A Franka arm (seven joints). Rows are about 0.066 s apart.
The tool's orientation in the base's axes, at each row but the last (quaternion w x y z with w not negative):
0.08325, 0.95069, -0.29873, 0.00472
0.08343, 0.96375, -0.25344, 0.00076
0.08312, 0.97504, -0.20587, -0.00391
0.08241, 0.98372, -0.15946, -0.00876
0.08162, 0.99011, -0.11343, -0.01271
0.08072, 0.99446, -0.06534, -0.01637
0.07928, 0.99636, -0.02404, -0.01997
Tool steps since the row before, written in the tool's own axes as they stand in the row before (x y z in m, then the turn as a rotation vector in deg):
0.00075, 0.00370, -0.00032, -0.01, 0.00, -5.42
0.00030, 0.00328, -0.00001, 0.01, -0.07, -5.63
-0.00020, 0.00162, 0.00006, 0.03, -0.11, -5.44
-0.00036, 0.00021, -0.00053, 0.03, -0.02, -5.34
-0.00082, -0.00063, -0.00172, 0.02, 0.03, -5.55
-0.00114, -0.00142, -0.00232, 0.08, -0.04, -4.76
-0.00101, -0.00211, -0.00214, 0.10, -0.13, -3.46
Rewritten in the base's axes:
-0.00148, -0.00336, 0.00093, 0.21, 0.88, 5.34
-0.00134, -0.00296, 0.00055, 0.27, 0.96, 5.54
-0.00083, -0.00139, 0.00020, 0.30, 0.96, 5.35
-0.00038, 0.00000, 0.00055, 0.27, 0.86, 5.26
-0.00058, 0.00106, 0.00160, 0.26, 0.85, 5.48
-0.00085, 0.00191, 0.00208, 0.29, 0.78, 4.69
-0.00082, 0.00247, 0.00181, 0.26, 0.67, 3.39

